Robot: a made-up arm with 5 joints.
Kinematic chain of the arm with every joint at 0, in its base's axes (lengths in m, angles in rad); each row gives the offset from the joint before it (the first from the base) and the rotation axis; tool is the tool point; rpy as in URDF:
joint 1: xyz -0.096 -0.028 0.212 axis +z
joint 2: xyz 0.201 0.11 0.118 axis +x
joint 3: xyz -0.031 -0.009 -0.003 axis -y
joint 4: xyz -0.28 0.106 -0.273 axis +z
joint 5: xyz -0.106 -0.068 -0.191 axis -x
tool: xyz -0.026 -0.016 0.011 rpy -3.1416 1.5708 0
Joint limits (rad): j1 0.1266..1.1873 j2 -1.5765..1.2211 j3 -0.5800..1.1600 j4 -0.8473..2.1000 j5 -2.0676..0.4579
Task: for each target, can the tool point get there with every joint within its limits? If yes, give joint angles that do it. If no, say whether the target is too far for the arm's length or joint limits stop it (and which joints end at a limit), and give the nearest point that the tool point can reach.
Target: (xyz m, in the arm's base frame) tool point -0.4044 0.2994 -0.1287
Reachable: yes | joints 0.3630 0.4848 0.1645 -0.2519 -1.7665
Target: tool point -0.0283 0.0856 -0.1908
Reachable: yes | joints 1.0556 -0.1046 0.4168 1.1913 -0.7226
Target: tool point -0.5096 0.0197 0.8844
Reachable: no: joint limits stop it (at a limit: joint 2, joint 3, joint 4, joint 5) | nearest point -0.6146 0.0318 0.4166 | short by 0.480 m
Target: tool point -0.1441 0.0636 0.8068
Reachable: no: joint limits stop it (at a limit: joint 1, joint 2, joint 3) | nearest point -0.3618 -0.1933 0.3852 | short by 0.540 m
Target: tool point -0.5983 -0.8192 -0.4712
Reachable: no: too far | nearest point -0.3600 -0.3104 -0.0611 | short by 0.696 m
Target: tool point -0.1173 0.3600 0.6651
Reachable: no: joint limits stop it (at a limit: joint 1, joint 2, joint 4) | nearest point -0.3129 0.3839 0.2371 | short by 0.471 m
